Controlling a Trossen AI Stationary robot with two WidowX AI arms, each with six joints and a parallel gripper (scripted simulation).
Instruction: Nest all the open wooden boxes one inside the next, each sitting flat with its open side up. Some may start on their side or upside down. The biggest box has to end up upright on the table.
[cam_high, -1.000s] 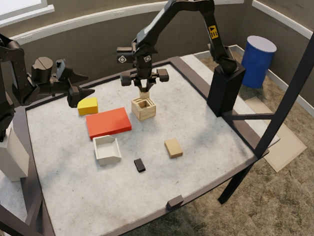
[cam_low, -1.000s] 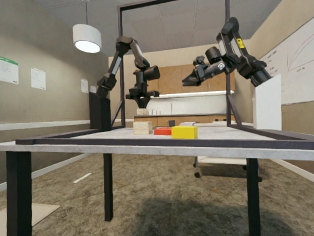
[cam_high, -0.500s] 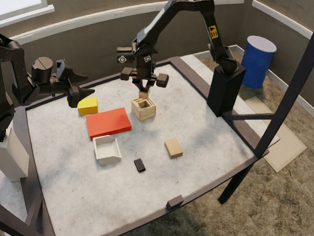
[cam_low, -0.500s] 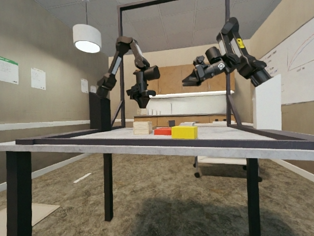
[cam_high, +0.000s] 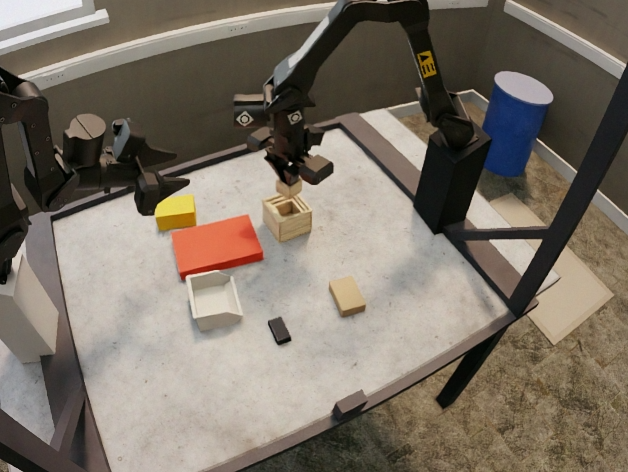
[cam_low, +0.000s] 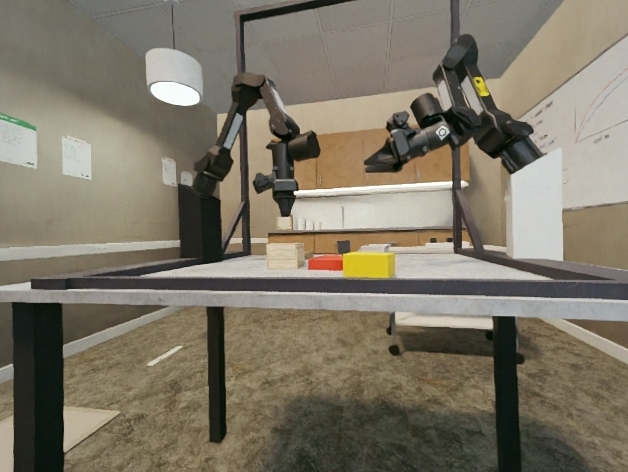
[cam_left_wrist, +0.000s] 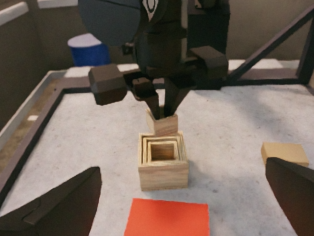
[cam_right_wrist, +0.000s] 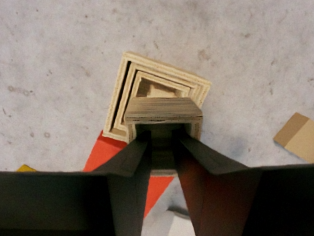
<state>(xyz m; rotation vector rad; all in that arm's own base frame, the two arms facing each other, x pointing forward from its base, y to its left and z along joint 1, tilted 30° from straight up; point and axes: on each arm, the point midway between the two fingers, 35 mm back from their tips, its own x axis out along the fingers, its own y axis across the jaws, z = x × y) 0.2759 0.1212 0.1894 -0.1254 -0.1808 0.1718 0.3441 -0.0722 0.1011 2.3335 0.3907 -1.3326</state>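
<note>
The smallest box lies 4 cm below my right hand. The rest, counted from my right hand: biggest wooden box 13 cm below; tan block 23 cm behind, 3 cm to the right, 14 cm below; flat block 1 cm behind, 17 cm to the left, 14 cm below.
</note>
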